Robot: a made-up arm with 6 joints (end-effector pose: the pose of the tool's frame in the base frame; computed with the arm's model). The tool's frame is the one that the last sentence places.
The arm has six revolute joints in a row. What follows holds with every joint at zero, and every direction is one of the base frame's. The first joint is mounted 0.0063 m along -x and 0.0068 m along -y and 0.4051 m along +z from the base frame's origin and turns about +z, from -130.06 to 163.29 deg. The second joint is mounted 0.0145 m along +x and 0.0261 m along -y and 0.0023 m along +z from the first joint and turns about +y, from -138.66 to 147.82 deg. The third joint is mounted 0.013 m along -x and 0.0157 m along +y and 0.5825 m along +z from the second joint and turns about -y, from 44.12 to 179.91 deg. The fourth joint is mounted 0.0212 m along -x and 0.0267 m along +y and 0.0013 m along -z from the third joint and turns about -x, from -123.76 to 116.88 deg. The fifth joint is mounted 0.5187 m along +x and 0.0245 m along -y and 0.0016 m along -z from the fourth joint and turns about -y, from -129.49 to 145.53 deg. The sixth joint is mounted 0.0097 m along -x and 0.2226 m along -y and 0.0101 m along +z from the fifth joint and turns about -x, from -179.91 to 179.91 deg. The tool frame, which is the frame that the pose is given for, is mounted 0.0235 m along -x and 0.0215 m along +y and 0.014 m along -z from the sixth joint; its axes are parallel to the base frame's.
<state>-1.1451 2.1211 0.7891 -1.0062 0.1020 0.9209</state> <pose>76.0 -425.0 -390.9 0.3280 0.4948 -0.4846 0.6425</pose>
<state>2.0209 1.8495 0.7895 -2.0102 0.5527 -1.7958</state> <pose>-367.6 491.4 -242.2 0.7418 0.4435 -0.3709 0.3398</pose>
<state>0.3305 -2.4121 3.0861 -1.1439 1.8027 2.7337</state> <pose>-178.7 -132.1 -569.9 -0.7500 0.3077 -0.4514 0.3730</pose>
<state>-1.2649 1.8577 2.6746 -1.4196 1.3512 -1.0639</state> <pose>324.8 -1017.6 441.0 0.1890 -0.9630 0.1624 0.1028</pose>
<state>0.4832 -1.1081 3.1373 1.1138 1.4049 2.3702</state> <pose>-411.6 -370.7 118.2 -0.6047 -0.5453 0.5187 0.2604</pose>
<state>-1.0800 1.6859 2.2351 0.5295 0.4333 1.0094</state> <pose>253.1 -942.6 684.5 -0.7502 -0.0064 -0.5183 0.4106</pose>
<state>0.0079 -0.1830 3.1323 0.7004 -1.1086 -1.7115</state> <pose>-582.5 -148.0 708.1 0.4571 -0.7556 0.4534 0.1208</pose>
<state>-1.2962 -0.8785 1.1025 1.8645 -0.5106 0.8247</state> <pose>-148.8 823.3 1100.1 0.3655 -0.1999 0.8660 0.2766</pose>
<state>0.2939 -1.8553 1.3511 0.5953 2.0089 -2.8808</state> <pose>-914.8 -519.1 89.8 -0.8051 -0.3488 0.4755 0.0643</pose>
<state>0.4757 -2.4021 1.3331 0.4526 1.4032 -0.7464</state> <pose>-562.3 -515.0 -354.5 0.2367 0.6405 0.1717 0.7101</pose>
